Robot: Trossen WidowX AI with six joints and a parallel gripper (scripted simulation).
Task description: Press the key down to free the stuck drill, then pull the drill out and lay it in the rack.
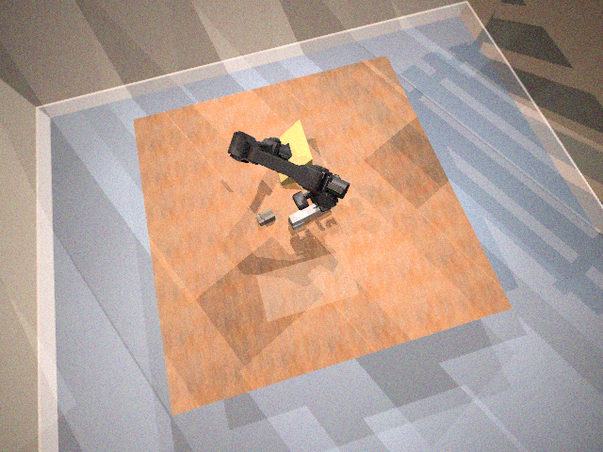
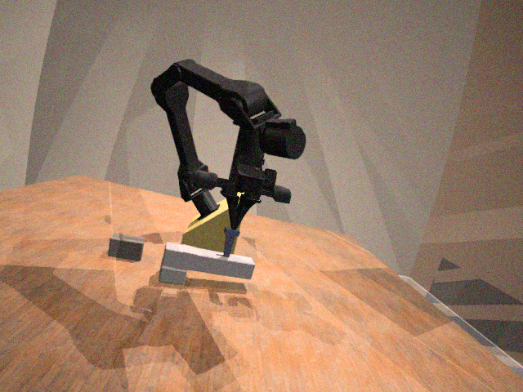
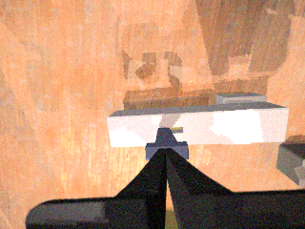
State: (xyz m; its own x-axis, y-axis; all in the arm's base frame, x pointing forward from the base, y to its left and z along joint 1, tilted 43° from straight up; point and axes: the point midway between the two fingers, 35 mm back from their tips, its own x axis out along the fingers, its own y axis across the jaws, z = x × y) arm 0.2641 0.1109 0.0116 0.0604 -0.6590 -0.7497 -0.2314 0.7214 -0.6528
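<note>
My gripper tip is 1 cm short of the drill, 6 cm to the left of it and 8 cm above it. Also, from my gripper tip: blue key 3 cm below; then grey housing 4 cm to the right, 8 cm below; then dark grey rack 3 cm behind, 22 cm to the right, 10 cm below.
</note>
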